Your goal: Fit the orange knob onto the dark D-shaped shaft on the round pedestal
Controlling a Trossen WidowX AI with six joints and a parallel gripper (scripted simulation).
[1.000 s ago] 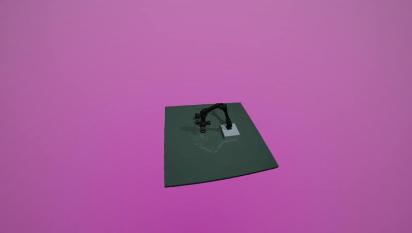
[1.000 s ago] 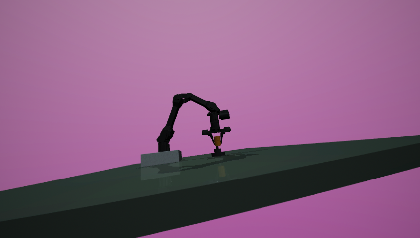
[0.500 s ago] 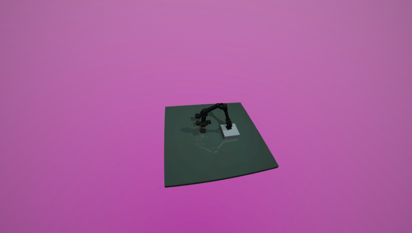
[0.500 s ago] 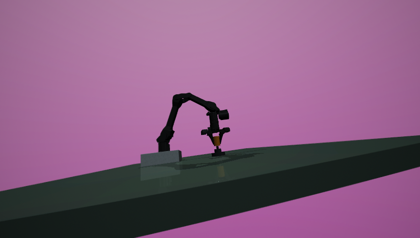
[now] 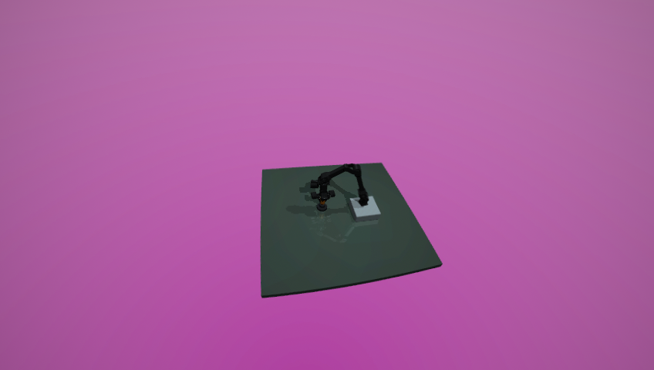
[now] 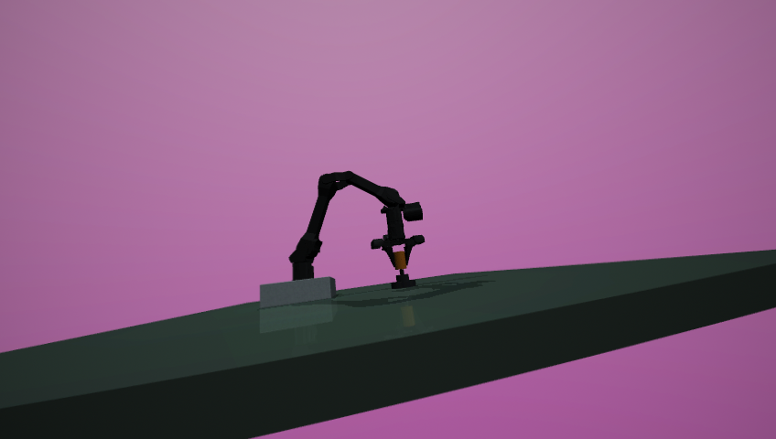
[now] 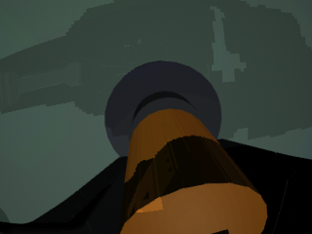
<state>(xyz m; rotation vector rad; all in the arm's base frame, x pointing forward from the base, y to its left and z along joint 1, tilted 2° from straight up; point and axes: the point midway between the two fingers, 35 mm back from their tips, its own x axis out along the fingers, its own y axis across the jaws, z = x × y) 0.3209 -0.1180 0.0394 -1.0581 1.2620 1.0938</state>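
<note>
Right now the orange knob is 2 cm above my gripper tip. Also, from my gripper tip: round dark pedestal (4 cm below).
</note>
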